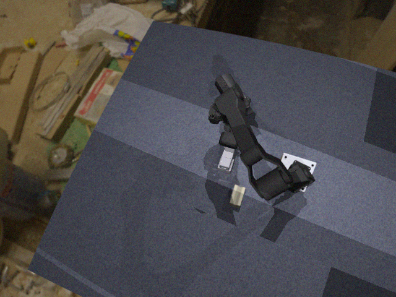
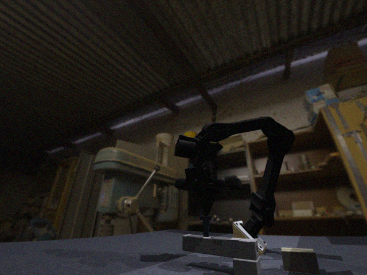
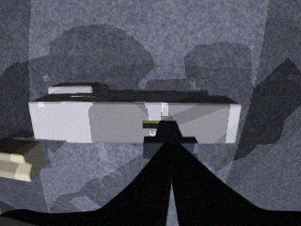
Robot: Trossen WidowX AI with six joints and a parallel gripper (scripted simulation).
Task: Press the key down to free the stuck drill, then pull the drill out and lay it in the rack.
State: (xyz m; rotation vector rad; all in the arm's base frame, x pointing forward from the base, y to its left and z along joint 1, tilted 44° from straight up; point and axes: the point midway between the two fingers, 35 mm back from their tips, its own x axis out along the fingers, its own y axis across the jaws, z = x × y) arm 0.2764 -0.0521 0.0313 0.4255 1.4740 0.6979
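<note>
Now: gripper tip 3 cm above the dark peg. Round my gripper tip: grey block: 1 cm behind, 3 cm to the left, 8 cm below; tan rack: 11 cm behind, 19 cm to the left, 10 cm below.
</note>
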